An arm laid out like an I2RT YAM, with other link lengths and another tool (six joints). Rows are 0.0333 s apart.
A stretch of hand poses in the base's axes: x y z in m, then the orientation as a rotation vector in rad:
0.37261, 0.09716, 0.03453, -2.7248, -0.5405, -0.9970
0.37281, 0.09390, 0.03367, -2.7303, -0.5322, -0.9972
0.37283, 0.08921, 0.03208, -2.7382, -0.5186, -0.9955
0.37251, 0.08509, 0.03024, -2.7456, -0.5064, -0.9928
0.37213, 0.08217, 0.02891, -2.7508, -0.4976, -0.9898
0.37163, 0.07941, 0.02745, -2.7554, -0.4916, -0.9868
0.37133, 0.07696, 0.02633, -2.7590, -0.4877, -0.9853
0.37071, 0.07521, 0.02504, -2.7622, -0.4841, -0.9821
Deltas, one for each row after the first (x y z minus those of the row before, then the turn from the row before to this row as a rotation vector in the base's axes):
0.00020, -0.00326, -0.00086, -0.0016, 0.0010, -0.0070
0.00002, -0.00469, -0.00159, -0.0014, 0.0030, -0.0106
-0.00032, -0.00412, -0.00184, -0.0014, 0.0035, -0.0095
-0.00038, -0.00292, -0.00133, -0.0007, 0.0032, -0.0066
-0.00050, -0.00276, -0.00146, -0.0012, 0.0029, -0.0048
-0.00030, -0.00245, -0.00112, -0.0014, 0.0016, -0.0034
-0.00062, -0.00175, -0.00129, -0.0009, 0.0027, -0.0028

